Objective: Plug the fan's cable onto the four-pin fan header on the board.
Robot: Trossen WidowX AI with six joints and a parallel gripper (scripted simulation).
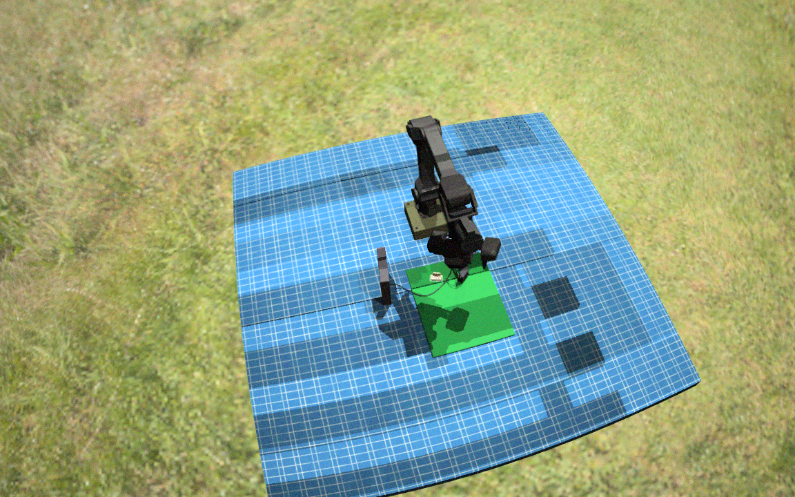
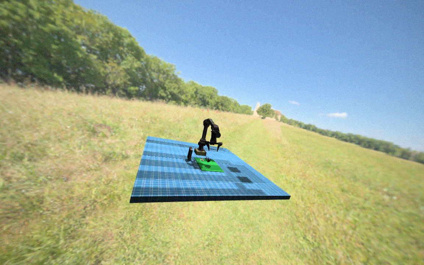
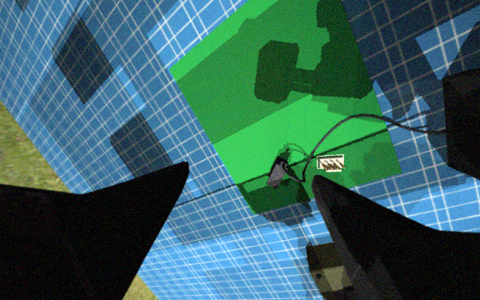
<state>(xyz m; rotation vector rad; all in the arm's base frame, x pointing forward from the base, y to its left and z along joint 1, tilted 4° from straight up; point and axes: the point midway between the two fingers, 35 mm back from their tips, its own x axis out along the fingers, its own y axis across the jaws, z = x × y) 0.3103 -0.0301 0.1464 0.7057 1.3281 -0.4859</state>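
Right now my gripper tip is 60 mm past the black fan plug, 30 mm to the right of it and 130 mm above it. Round my gripper tip: pale fan header 90 mm behind, 50 mm to the right, 150 mm below; then green board 10 mm ahead, 20 mm to the right, 160 mm below; then black fan 130 mm behind, 190 mm to the right, 90 mm below.
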